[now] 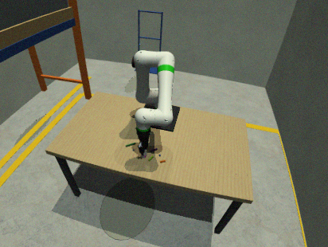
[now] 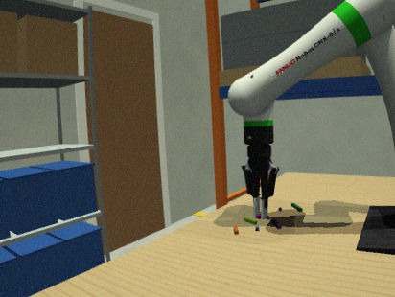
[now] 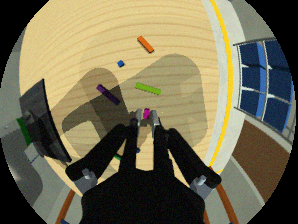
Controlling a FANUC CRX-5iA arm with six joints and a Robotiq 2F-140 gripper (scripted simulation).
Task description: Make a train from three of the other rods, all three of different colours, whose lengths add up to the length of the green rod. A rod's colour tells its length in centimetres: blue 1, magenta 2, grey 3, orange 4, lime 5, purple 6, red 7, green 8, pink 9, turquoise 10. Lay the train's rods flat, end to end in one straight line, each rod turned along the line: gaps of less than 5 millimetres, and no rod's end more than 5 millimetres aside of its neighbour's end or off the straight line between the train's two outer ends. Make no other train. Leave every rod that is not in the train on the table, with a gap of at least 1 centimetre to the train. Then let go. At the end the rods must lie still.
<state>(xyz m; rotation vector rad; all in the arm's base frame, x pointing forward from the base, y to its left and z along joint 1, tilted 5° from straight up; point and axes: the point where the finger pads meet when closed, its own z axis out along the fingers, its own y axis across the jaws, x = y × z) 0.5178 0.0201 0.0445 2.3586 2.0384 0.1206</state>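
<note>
Now: hand 1 cm to the right of the magenta rod and 3 cm above it. The rest, counted from my hand: lime rod: 1 cm ahead, 6 cm to the left, 3 cm below; purple rod: 8 cm behind, 5 cm to the left, 3 cm below; orange rod: 1 cm ahead, 15 cm to the left, 3 cm below.
</note>
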